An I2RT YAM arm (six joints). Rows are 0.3 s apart.
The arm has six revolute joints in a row. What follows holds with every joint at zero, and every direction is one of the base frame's.
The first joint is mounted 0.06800 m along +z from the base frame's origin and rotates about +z.
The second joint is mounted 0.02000 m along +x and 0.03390 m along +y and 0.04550 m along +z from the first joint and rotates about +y.
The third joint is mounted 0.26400 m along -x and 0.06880 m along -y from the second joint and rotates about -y.
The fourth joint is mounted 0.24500 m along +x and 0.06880 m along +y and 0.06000 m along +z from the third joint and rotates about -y.
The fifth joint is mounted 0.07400 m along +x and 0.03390 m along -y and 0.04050 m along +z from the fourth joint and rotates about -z.
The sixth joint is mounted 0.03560 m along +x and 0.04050 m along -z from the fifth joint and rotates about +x.
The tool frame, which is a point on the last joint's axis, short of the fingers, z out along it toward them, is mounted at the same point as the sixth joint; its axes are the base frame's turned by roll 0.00, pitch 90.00 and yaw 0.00 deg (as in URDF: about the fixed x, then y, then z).
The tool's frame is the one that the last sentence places.
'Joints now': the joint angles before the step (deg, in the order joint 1, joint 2, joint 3, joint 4, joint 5, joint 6). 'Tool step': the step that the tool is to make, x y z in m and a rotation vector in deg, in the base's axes. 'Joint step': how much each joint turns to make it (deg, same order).
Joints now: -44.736, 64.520, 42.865, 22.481, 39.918, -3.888
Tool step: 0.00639, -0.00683, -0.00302, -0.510, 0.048, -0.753
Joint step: 0.000, 2.645, 0.531, 2.787, 0.745, -0.539
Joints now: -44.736, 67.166, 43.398, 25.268, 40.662, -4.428
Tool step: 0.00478, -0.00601, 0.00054, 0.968, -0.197, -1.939
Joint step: 0.000, 1.991, 1.837, -1.096, 1.952, 1.066
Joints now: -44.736, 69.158, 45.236, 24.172, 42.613, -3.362
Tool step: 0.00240, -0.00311, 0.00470, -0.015, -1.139, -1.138
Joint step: -0.001, 0.889, 1.611, -0.639, 1.141, 1.077
